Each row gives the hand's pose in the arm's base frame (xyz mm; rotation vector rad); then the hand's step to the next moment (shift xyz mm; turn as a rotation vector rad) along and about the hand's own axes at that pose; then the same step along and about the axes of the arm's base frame.
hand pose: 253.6 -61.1 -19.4 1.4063 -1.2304 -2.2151
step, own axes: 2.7 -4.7 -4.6 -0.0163 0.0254 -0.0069
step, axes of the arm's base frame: 3.5 -1.1 -6.1 0.0084 -0.0096 0.0282
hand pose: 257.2 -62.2 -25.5 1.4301 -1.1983 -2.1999
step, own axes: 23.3 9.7 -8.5 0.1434 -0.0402 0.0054
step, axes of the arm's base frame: -6.1 -24.3 -9.1 -0.0654 -0.0580 -0.1207
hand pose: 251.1 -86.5 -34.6 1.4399 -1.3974 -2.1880
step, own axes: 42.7 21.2 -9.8 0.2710 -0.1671 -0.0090
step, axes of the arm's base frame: -21.3 -42.3 -11.4 -0.0787 -0.0715 -0.3002
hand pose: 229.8 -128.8 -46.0 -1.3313 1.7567 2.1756
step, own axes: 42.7 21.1 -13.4 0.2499 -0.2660 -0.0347
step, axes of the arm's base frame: -30.1 -37.9 -10.3 0.0007 -0.0476 -0.3635
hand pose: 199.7 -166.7 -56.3 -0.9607 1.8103 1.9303
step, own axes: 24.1 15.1 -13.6 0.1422 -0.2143 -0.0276
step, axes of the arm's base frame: -23.7 -20.3 -4.2 0.0431 -0.0258 -0.2537
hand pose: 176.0 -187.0 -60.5 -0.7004 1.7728 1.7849
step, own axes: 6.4 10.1 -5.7 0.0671 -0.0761 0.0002
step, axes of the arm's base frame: -11.6 -5.7 2.9 0.0032 0.0010 -0.1014
